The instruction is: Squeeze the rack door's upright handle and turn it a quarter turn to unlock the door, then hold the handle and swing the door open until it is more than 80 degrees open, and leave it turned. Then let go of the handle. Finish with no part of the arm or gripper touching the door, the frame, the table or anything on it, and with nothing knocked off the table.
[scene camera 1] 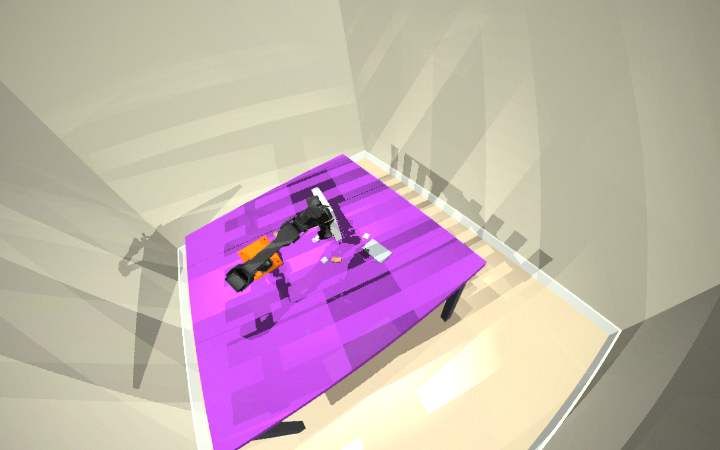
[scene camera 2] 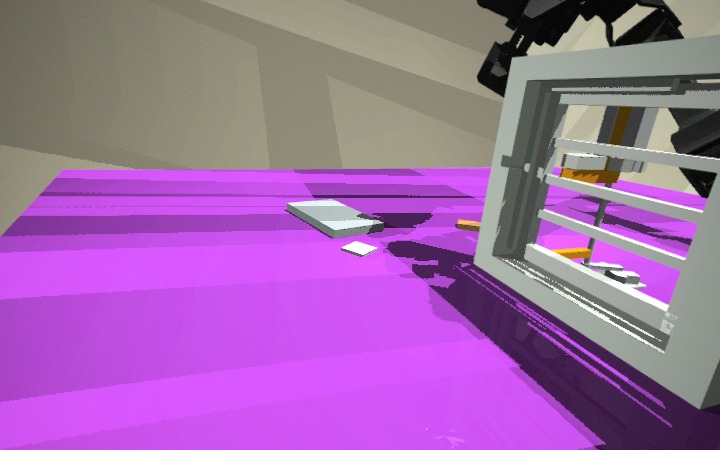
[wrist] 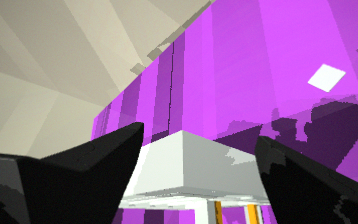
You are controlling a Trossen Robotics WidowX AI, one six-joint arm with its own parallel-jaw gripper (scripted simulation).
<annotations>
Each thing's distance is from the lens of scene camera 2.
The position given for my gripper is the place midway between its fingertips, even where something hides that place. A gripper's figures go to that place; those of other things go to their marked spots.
my gripper (scene camera 2: 508,49): 45 cm
flat grey box (scene camera 2: 337,220): 51 cm
</annotations>
